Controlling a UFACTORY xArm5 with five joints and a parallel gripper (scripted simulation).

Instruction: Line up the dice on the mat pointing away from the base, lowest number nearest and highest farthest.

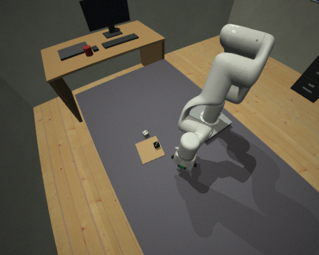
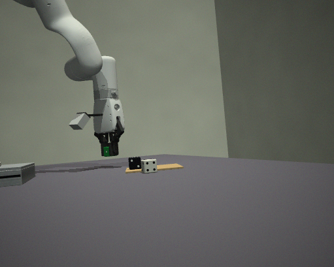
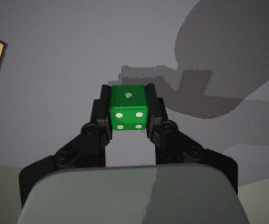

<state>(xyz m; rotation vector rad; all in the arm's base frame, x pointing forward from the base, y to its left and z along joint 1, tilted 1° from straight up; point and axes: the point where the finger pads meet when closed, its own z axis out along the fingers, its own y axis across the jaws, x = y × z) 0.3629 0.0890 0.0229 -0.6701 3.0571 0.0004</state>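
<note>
Now: the tan mat 6 cm ahead of my hand, 21 cm to the right of it and 6 cm below it. Also, from my hand: green die 1 cm below; black die 1 cm ahead, 19 cm to the right, 4 cm below; white die 1 cm ahead, 30 cm to the right, 4 cm below.
</note>
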